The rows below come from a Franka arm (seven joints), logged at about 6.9 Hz.
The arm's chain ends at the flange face. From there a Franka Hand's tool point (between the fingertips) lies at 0.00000 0.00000 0.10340 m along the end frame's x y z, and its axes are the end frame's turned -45 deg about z.
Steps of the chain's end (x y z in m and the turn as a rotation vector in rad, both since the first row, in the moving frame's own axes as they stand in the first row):
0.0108 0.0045 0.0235 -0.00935 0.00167 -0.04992
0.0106 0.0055 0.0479 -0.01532 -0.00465 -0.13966
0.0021 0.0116 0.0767 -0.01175 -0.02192 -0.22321
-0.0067 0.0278 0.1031 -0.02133 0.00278 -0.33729
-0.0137 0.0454 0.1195 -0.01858 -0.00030 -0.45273
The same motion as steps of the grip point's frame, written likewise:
0.0039 0.0116 0.0235 -0.00779 -0.00543 -0.04992
0.0022 0.0123 0.0479 -0.00754 -0.01412 -0.13966
-0.0092 0.0092 0.0767 0.00719 -0.02381 -0.22321
-0.0254 0.0169 0.1031 -0.01705 -0.01312 -0.33729
-0.0428 0.0240 0.1195 -0.01293 -0.01335 -0.45273

